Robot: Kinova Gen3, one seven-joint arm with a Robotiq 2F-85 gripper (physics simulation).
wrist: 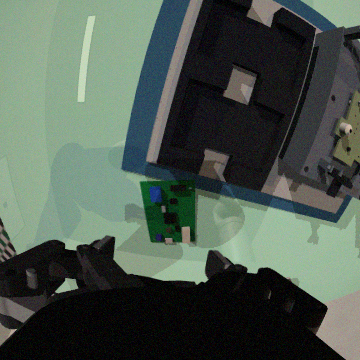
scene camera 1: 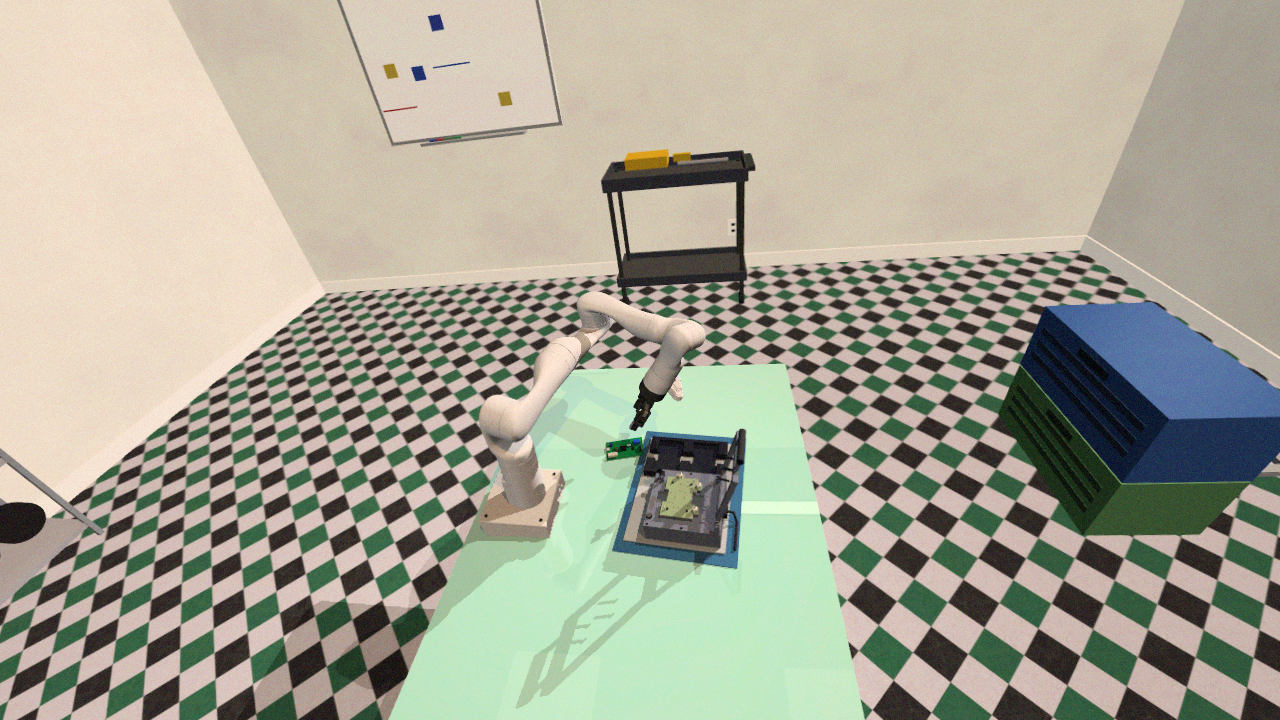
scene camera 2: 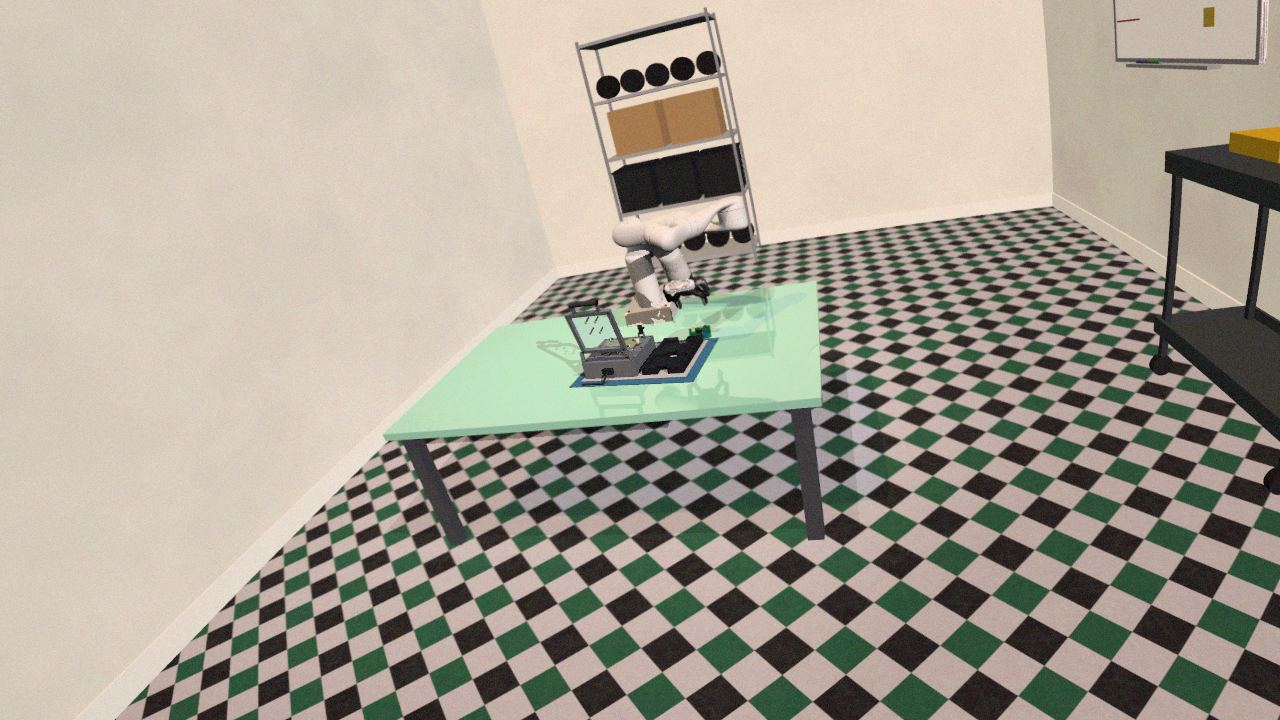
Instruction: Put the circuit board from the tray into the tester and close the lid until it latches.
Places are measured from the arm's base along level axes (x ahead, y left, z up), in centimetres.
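Pixels of known places: gripper, fingertip midpoint: (wrist: 160, 255) (scene camera 1: 634, 418) (scene camera 2: 693, 305); arm's base, origin of the base link: (scene camera 1: 528, 493) (scene camera 2: 651, 302).
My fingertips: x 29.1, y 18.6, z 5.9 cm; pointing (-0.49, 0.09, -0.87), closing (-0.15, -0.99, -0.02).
For each thing: its middle in the pictures, then the offset to it from my fingertips. "spot": a spot on its surface instead. Level surfaces: height alone.
- green circuit board, body centre: (wrist: 169, 216) (scene camera 1: 624, 447) (scene camera 2: 699, 331) dx -4.4, dy -0.2, dz -11.2 cm
- black tray, surface spot: (wrist: 225, 120) spot: dx +9.3, dy -6.2, dz -9.9 cm
- blue mat, its level: dz -11.5 cm
The green circuit board (scene camera 1: 623, 448) (scene camera 2: 699, 331) (wrist: 170, 212) lies outside the black tray (scene camera 1: 687, 454) (wrist: 225, 120), on the table, with one corner at the blue mat's edge. My gripper (scene camera 1: 636, 427) (scene camera 2: 704, 300) (wrist: 160, 255) is open and empty, above the board and apart from it. In the wrist view the board shows beyond the fingertips, component side up. The grey tester (scene camera 1: 682, 528) (scene camera 2: 611, 362) (wrist: 312, 105) stands beside the tray, its yellow-green plate (scene camera 1: 682, 495) uncovered. Its lid (scene camera 1: 740, 445) (scene camera 2: 586, 305) stands upright, open.
The blue mat (scene camera 1: 680, 557) (wrist: 145, 100) lies under tray and tester. The raised lid stands tall on the side away from the robot base (scene camera 1: 521, 512). A black cart (scene camera 1: 677, 176) and a blue-green cabinet (scene camera 1: 1190, 447) stand away from the table; a shelf rack (scene camera 2: 644, 31) is behind.
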